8 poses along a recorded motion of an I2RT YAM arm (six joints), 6.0 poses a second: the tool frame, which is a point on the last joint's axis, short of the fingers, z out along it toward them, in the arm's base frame.
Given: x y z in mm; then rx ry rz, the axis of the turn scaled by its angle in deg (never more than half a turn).
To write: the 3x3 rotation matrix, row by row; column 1 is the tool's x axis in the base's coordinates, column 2 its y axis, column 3 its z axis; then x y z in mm. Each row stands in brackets. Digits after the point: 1 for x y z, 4 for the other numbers.
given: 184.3 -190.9 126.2 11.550 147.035 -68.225
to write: [[-0.9439 0.2519 0.2137], [-0.0006 0.6458 -0.7635], [-0.3303 -0.7208 -0.6094]], [184.3 -190.9 126.2]
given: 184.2 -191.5 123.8 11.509 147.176 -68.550
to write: [[-0.9453 0.2498 0.2097], [0.0002 0.6434 -0.7655], [-0.3261 -0.7236 -0.6083]], [184.2 -191.5 123.8]
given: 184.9 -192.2 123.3 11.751 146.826 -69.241
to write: [[-0.9449 0.2534 0.2073], [0.0012 0.6360 -0.7717], [-0.3274 -0.7289 -0.6012]], [184.9 -192.2 123.3]
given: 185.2 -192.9 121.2 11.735 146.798 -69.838
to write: [[-0.9461 0.2522 0.2032], [0.0015 0.6307 -0.7760], [-0.3239 -0.7339 -0.5971]], [185.2 -192.9 121.2]
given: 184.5 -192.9 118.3 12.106 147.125 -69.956
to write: [[-0.9474 0.2533 0.1958], [0.0081 0.6302 -0.7764], [-0.3201 -0.7340 -0.5990]], [184.5 -192.9 118.3]
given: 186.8 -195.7 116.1 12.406 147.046 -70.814
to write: [[-0.9484 0.2550 0.1882], [0.0119 0.6219 -0.7830], [-0.3167 -0.7404 -0.5929]], [186.8 -195.7 116.1]
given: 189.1 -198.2 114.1 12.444 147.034 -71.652
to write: [[-0.9501 0.2535 0.1815], [0.0132 0.6145 -0.7888], [-0.3115 -0.7471 -0.5872]], [189.1 -198.2 114.1]
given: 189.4 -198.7 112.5 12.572 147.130 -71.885
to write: [[-0.9509 0.2535 0.1777], [0.0156 0.6125 -0.7903], [-0.3092 -0.7487 -0.5864]], [189.4 -198.7 112.5]
